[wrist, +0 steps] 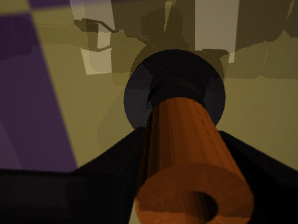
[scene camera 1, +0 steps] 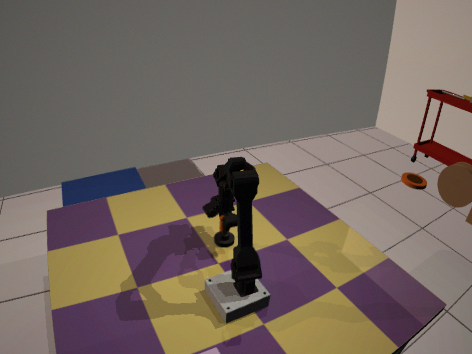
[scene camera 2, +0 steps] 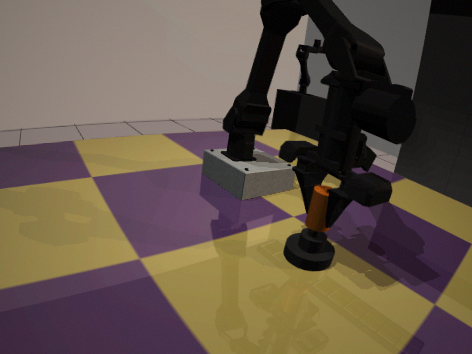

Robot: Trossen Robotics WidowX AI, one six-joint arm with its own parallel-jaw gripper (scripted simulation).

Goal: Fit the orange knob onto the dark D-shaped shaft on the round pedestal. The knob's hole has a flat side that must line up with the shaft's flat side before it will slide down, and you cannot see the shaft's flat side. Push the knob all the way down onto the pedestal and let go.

Labels:
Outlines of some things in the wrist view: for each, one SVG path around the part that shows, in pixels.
My gripper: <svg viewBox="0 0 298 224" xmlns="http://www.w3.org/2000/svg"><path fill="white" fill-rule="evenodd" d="M218 130L253 195L254 207L246 224L298 224L298 170L271 158L232 135ZM146 128L136 128L104 153L72 172L0 168L0 224L129 224L136 196Z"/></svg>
An orange knob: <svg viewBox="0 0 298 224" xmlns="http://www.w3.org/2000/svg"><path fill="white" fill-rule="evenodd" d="M160 102L149 114L146 124L135 197L135 212L141 224L246 224L254 207L253 195L208 112L195 100L185 97L175 97Z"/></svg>

